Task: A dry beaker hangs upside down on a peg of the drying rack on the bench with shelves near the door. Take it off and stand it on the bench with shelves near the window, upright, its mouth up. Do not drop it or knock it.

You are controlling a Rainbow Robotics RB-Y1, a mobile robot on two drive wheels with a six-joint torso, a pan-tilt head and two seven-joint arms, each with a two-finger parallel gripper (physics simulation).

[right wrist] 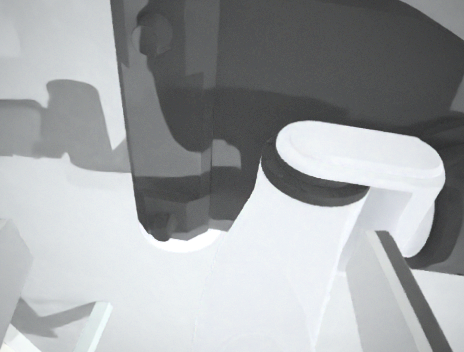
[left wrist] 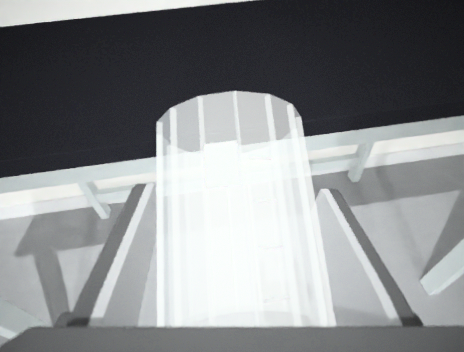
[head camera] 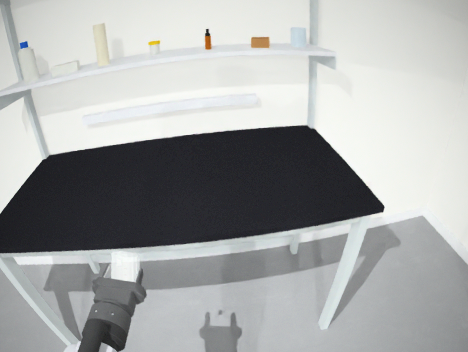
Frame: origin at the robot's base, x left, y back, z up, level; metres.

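Seen in the pictures: left gripper, fingertip midpoint: (left wrist: 237,200) (head camera: 125,268); right gripper, fingertip midpoint: (right wrist: 187,246).
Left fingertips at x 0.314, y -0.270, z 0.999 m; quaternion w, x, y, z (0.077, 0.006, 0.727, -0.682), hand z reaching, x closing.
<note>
A point is followed by its place in that frame.
A clear beaker (head camera: 125,267) @(x 0.300, y -0.254, z 1.024 m) (left wrist: 240,240) @(x 0.310, y -0.238, z 1.018 m) is held between the fingers of my left gripper (head camera: 121,277) @(x 0.314, y -0.270, z 0.999 m) (left wrist: 237,200) @(x 0.314, y -0.270, z 0.999 m), which is shut on it. In the head view they are at the lower left, in front of the front edge of the bench (head camera: 200,185) @(x 0.216, y -0.762, z 0.914 m) (left wrist: 125,75) @(x 0.542, y -0.629, z 0.914 m) with a black top. The beaker's far end overlaps the front rail in the picture. I cannot tell which end is its mouth. My right gripper (right wrist: 187,246) @(x -0.234, y 0.136, z 0.576 m) is open, with its fingers at the sides of the right wrist view, facing parts of the robot's own body. The drying rack does not show in these views.
A shelf (head camera: 175,56) @(x 0.305, y -0.931, z 1.371 m) above the bench holds several bottles and boxes. A pale bar (head camera: 175,107) @(x 0.398, y -1.178, z 1.083 m) is on the wall below it. Bench legs (head camera: 345,270) @(x -0.382, y -0.645, z 0.555 m) stand on the floor (head camera: 270,315) @(x -0.087, y -0.759, z 0.000 m). A side wall (head camera: 410,125) @(x -1.063, y -1.563, z 0.874 m) is to the right.
</note>
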